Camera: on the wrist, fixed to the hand. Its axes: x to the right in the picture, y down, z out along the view.
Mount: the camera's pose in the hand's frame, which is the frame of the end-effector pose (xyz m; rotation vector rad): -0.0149 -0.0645 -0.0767 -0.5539 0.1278 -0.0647
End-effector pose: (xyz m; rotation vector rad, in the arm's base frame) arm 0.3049 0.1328 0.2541 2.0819 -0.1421 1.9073
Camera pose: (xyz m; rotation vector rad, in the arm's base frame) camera 0.2483 0.2143 0.2338 1.5743 -0.5036 1.7074
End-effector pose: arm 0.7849 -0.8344 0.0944 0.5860 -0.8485 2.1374
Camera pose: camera 0.8340 -0.7536 0.0578 0.1842 -1.2627 1.7474
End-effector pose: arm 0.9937 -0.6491 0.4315 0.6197 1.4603 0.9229
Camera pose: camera 0.9296 -0.7097 0.3818 0.1052 1.2462 1.2675
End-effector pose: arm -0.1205 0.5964 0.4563 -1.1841 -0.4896 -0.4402
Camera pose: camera -0.1592 0.5044 0.4740 -1.6614 -0.3007 -0.7324
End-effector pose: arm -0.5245 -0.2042 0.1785 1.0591 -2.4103 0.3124
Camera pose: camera -0.4421 -0.2084 0.2373 0.8265 -2.1515 -0.2902
